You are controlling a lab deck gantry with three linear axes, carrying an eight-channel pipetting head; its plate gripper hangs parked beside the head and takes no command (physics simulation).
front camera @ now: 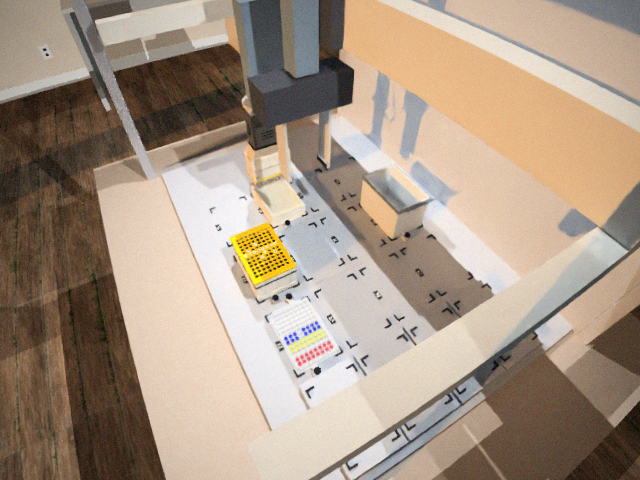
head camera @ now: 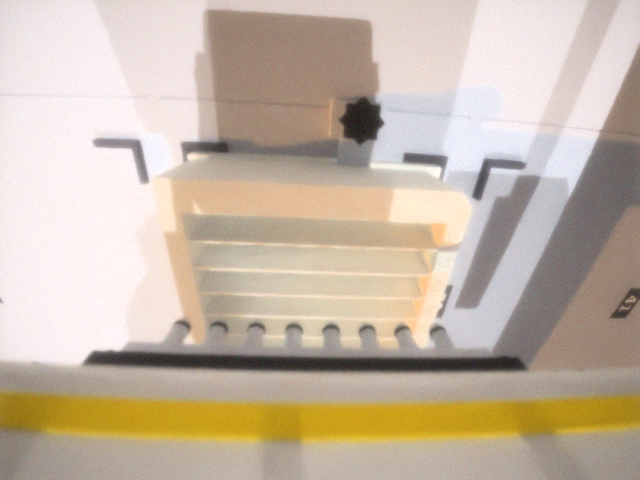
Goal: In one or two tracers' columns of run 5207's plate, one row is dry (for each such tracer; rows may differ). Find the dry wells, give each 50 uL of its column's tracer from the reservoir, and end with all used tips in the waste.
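Observation:
The plate [front camera: 294, 316] lies nearest the front, with red, yellow and blue wells; one blue row has a gap, and single yellow and red wells are too small to judge. The yellow-topped tip rack [front camera: 273, 285] stands behind it. The pale reservoir [front camera: 287, 211] [head camera: 289, 198] is behind the rack; its visible troughs look pale. The pipetting head [front camera: 262, 129] is low at the reservoir's back end; its channels [head camera: 293, 330] line up across the back troughs. Whether they carry tips cannot be told. The waste bin [front camera: 379, 209] stands right. The parked gripper [front camera: 305, 169] hangs open and empty beside the head.
A black star-shaped knob [head camera: 361, 121] [front camera: 287, 222] stands at the reservoir's front edge. Black corner brackets mark deck slots around the labware. A pale frame beam [front camera: 429, 369] crosses the front of the deck, and a tall wall [front camera: 465, 113] runs along the right.

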